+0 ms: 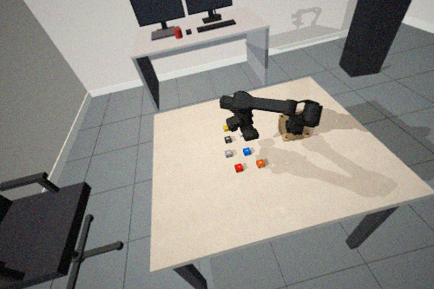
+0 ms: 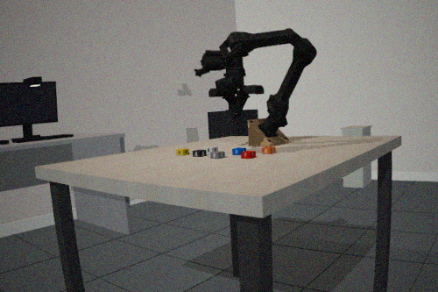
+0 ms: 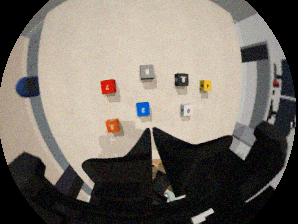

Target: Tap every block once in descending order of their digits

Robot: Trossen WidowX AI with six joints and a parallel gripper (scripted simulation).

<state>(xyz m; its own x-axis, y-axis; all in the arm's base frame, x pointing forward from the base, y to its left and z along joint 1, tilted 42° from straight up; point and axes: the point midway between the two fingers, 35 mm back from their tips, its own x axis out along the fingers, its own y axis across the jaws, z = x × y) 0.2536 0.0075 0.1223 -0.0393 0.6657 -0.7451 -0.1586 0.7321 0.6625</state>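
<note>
My gripper tip is now 1 cm short of the white block, 13 cm to the left of it and 11 cm above it. From my gripper tip the other things lie so: grey block: 10 cm ahead, 11 cm below; orange block: 5 cm behind, 9 cm to the left, 11 cm below; blue block: 11 cm below.
</note>
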